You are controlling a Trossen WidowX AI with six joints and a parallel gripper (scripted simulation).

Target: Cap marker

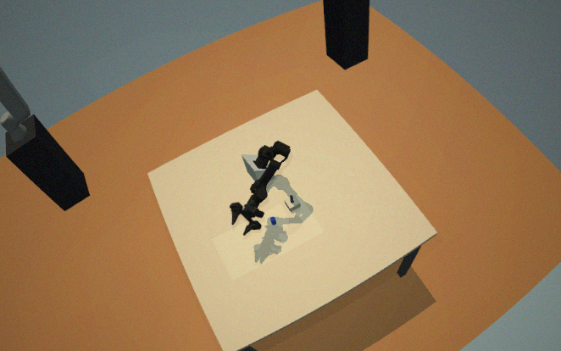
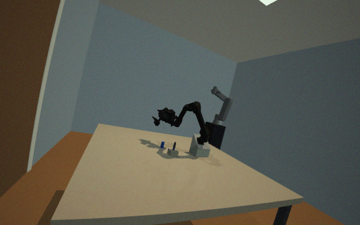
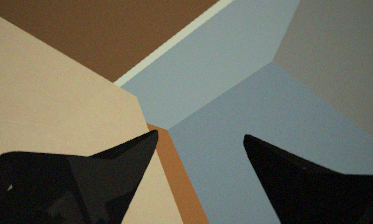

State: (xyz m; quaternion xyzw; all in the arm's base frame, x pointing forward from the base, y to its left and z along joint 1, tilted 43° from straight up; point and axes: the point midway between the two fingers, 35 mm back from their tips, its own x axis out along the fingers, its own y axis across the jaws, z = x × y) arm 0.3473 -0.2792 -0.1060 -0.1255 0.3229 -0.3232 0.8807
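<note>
Now: gripper tip 23 cm above the blue cap, 20 cm to the right of it and 6 cm past it. The rest, counted from my gripper tip: grey holder block: 34 cm to the left, 24 cm below, 10 cm behind.
</note>
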